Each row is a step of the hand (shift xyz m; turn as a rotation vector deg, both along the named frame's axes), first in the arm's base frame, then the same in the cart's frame.
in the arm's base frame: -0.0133 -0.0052 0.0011 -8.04 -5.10 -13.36
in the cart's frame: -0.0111 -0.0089 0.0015 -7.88 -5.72 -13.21
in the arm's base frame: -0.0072 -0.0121 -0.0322 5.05 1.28 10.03
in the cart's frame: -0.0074 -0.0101 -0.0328 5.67 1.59 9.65
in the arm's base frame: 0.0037 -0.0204 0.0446 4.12 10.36 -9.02
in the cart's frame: 0.0145 -0.0232 0.0409 -0.01 12.02 -7.82
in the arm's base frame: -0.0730 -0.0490 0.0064 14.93 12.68 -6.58
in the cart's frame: -0.0554 -0.0684 0.0057 9.95 17.08 -6.01
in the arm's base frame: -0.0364 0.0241 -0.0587 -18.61 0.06 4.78
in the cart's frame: -0.0484 0.0188 -0.0515 -17.19 -5.83 6.31
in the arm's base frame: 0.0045 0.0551 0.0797 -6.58 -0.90 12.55
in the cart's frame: -0.0013 0.0451 0.0859 -4.51 -4.12 12.82
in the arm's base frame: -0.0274 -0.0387 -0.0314 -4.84 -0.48 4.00
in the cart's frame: -0.0193 -0.0413 -0.0340 -4.00 -2.29 4.29
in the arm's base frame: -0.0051 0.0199 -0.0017 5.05 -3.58 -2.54
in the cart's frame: -0.0105 0.0176 0.0015 5.50 -1.67 -3.43
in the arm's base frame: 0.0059 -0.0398 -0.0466 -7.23 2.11 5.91
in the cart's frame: 0.0110 -0.0311 -0.0520 -6.76 -0.72 6.74
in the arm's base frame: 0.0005 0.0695 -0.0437 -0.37 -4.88 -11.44
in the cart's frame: -0.0239 0.0710 -0.0336 -0.39 -3.51 -11.93
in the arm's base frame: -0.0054 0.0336 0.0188 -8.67 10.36 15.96
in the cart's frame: -0.0121 0.0284 0.0237 -9.20 5.62 17.92
